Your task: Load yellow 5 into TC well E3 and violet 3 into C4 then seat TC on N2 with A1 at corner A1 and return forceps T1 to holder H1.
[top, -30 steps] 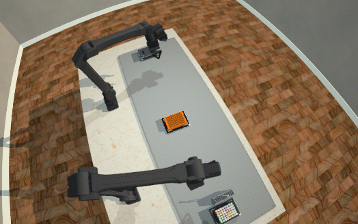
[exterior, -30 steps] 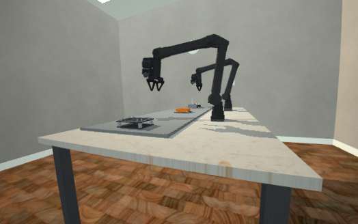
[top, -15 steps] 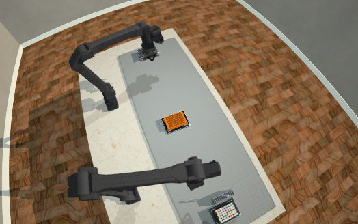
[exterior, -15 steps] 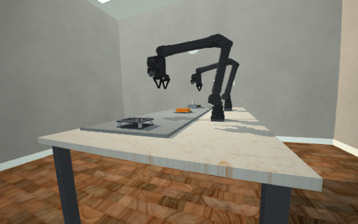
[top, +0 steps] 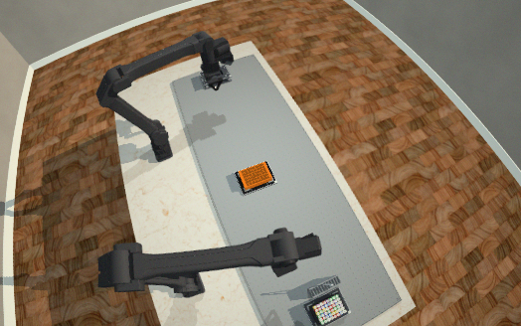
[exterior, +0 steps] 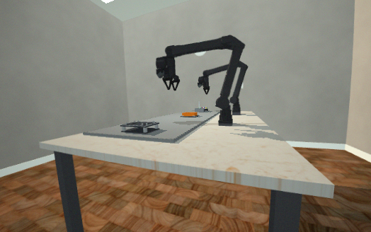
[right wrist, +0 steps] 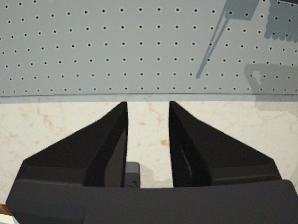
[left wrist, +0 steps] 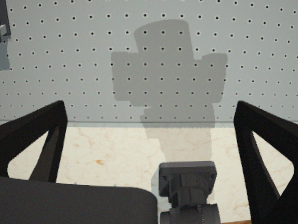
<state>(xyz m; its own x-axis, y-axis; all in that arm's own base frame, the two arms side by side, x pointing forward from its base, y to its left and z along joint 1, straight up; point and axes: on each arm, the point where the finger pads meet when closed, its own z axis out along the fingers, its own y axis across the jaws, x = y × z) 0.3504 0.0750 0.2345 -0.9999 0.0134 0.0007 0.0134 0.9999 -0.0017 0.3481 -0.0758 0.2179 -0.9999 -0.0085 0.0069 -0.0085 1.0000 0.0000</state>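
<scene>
Now: right hand 150 mm short of the slotted grey holder, 140 mm to the left of it and 220 mm above it.
</scene>
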